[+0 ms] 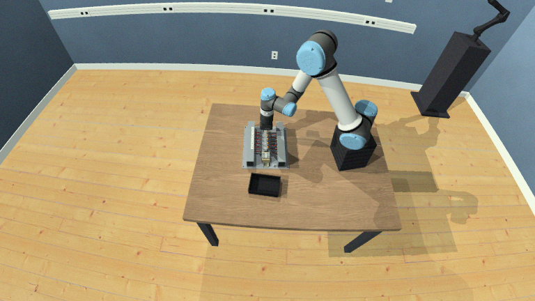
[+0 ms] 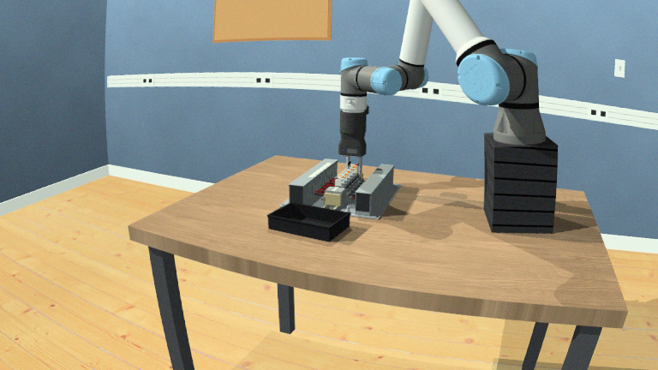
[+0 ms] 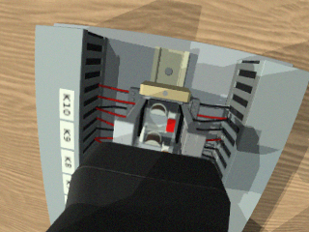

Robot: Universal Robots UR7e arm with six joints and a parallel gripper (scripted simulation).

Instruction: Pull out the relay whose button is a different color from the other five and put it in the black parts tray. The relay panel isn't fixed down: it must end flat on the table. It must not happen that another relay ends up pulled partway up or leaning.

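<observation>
My hand is 1 cm above the relay. Round my hand: relay panel 9 cm to the left, 3 cm below; then black parts tray 1 cm behind, 36 cm to the left, 4 cm below.
</observation>
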